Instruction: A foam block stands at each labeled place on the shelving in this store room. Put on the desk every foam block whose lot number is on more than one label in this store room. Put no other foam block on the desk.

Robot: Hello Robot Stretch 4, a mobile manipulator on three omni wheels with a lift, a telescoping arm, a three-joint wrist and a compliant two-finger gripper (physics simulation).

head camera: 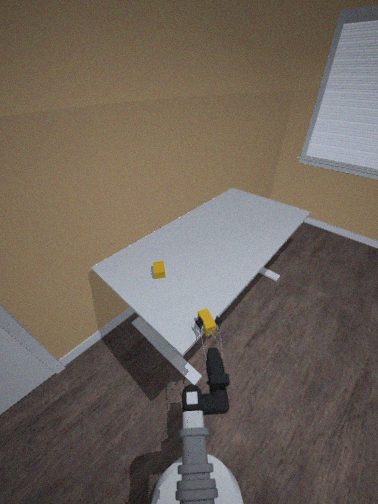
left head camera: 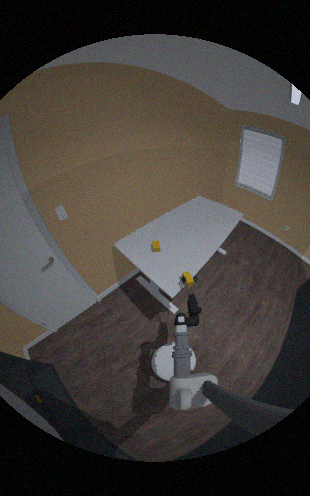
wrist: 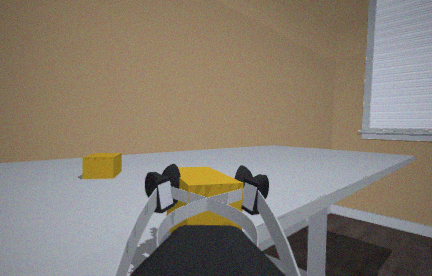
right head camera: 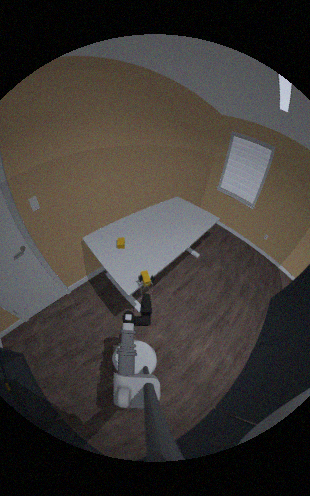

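Seen in the pictures: gripper, between the fingertips: [head camera: 208, 316] [left head camera: 188, 275] [wrist: 207, 180] [right head camera: 146, 275]; robot's base, origin of its link: [left head camera: 172, 360] [right head camera: 135, 358].
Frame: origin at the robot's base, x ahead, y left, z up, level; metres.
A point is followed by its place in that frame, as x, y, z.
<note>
My gripper [head camera: 208, 322] @[0.585, -0.086, 0.754] [left head camera: 188, 280] @[0.585, -0.086, 0.754] [right head camera: 146, 279] @[0.585, -0.086, 0.754] [wrist: 207, 180] @[0.585, -0.086, 0.754] is shut on a yellow foam block, whose yellow top shows between the fingertips in the wrist view. The gripper and its block are at the near long edge of the white desk [head camera: 215, 240] @[1.202, -0.210, 0.692] [left head camera: 185, 230] @[1.155, -0.146, 0.692] [right head camera: 155, 230] @[1.145, -0.160, 0.692] [wrist: 280, 175] @[0.955, -0.262, 0.692], by its near corner; whether the block touches the desk top cannot be told. Another yellow foam block [head camera: 159, 270] @[0.896, 0.143, 0.737] [left head camera: 156, 246] @[0.893, 0.139, 0.737] [right head camera: 121, 243] @[0.891, 0.134, 0.737] [wrist: 101, 166] @[0.882, 0.136, 0.718] stands on the desk, farther in and to the left. No lot number is readable on either block. The labels do not show.
Dark shelving [left head camera: 30, 372] [right head camera: 287, 320] shows at the lower sides of the left and right head views. A door [left head camera: 25, 250] @[0.532, 1.108, 1.100] [right head camera: 20, 260] @[0.559, 1.080, 0.794] is left of the desk. A window [head camera: 345, 95] @[2.527, -1.684, 1.444] [wrist: 400, 65] @[2.530, -1.681, 1.354] is on the right wall. Desk feet [head camera: 192, 374] stick out over the floor.
</note>
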